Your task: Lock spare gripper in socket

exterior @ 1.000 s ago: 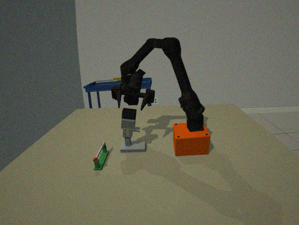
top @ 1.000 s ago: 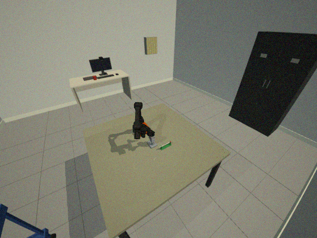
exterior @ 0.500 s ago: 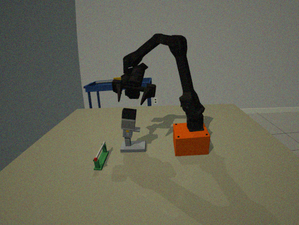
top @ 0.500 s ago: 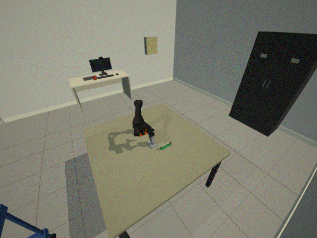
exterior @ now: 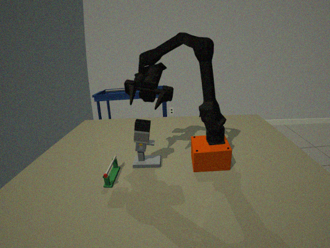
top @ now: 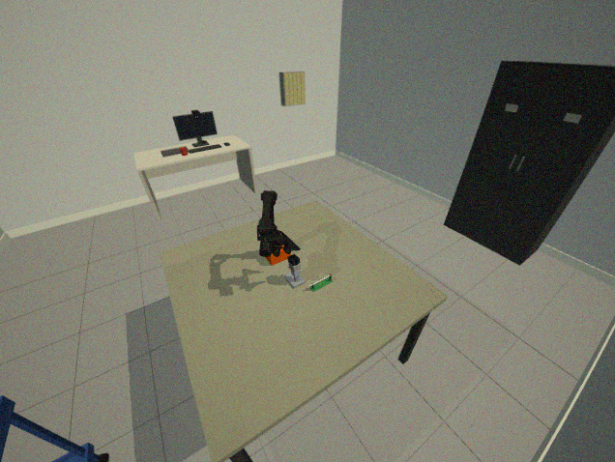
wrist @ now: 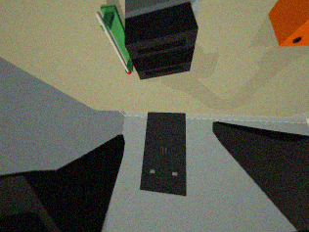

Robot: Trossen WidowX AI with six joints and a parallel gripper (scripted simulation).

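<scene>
My gripper tip is 220 mm above the green cradle, 130 mm short of it and 80 mm to the right of it. The rest, counted from my gripper tip: socket: 190 mm below, 20 mm to the right, 10 mm ahead; then spare gripper: 120 mm below, 30 mm to the right, 20 mm ahead.
</scene>
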